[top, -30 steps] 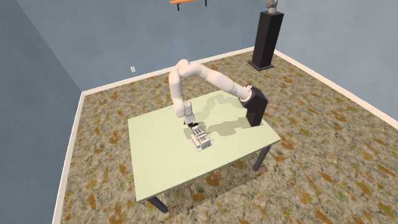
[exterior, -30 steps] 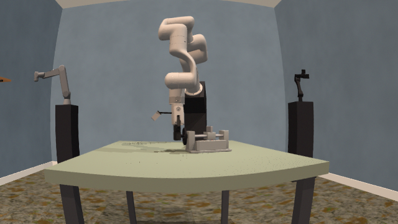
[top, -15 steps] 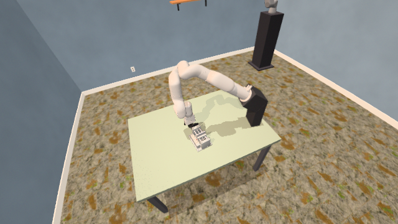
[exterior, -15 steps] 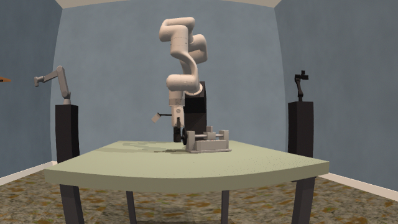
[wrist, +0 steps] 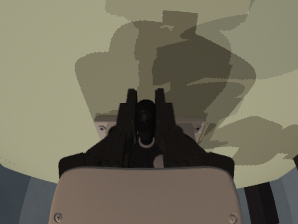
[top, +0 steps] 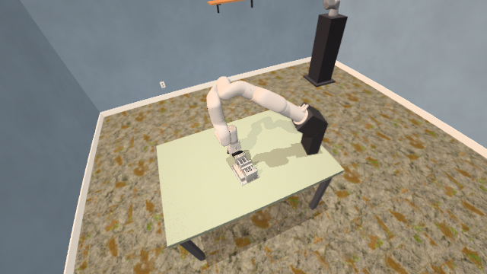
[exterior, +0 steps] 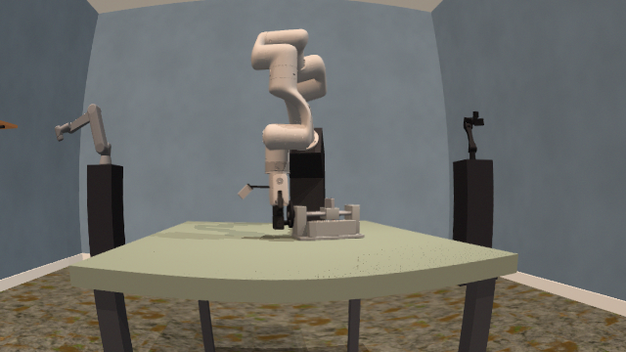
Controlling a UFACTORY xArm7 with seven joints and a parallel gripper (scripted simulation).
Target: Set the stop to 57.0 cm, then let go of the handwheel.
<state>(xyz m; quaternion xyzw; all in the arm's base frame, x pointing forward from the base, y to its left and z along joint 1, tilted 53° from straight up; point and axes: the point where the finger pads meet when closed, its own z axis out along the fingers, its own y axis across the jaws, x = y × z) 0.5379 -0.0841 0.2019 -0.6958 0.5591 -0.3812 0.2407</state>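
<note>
My hand is 20 mm to the right of the black handwheel and 10 mm past it. The rest, counted from my hand: grey stop block (160 mm to the left, 40 mm above, 30 mm behind).
</note>
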